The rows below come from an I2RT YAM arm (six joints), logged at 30 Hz.
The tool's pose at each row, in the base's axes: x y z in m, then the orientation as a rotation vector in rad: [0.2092 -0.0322 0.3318 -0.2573 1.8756 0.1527]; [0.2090 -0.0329 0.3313 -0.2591 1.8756 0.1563]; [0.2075 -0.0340 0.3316 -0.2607 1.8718 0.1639]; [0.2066 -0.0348 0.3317 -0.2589 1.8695 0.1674]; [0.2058 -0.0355 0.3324 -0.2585 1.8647 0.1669]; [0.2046 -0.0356 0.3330 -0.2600 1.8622 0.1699]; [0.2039 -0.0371 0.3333 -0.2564 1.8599 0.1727]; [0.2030 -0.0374 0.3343 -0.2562 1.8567 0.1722]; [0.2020 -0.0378 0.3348 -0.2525 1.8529 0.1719]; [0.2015 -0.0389 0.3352 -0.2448 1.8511 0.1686]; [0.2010 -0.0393 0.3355 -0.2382 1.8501 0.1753]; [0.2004 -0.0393 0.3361 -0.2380 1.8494 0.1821]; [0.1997 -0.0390 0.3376 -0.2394 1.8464 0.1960]
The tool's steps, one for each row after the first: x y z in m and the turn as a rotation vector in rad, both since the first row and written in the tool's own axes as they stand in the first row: [0.0006 -0.0006 -0.0002 -0.0034 0.0000 0.0006]; [0.0009 -0.0013 -0.0019 -0.0095 -0.0039 0.0028]; [0.0011 -0.0019 -0.0030 -0.0109 -0.0066 0.0055]; [0.0008 -0.0023 -0.0041 -0.0104 -0.0114 0.0049]; [0.0006 -0.0022 -0.0054 -0.0132 -0.0138 0.0050]; [0.0007 -0.0034 -0.0065 -0.0133 -0.0167 0.0086]; [0.0000 -0.0035 -0.0077 -0.0128 -0.0198 0.0080]; [-0.0001 -0.0037 -0.0089 -0.0107 -0.0240 0.0099]; [-0.0003 -0.0046 -0.0097 -0.0044 -0.0266 0.0133]; [-0.0003 -0.0049 -0.0104 -0.0057 -0.0287 0.0211]; [-0.0007 -0.0047 -0.0111 -0.0104 -0.0297 0.0245]; [-0.0020 -0.0043 -0.0122 -0.0208 -0.0331 0.0302]
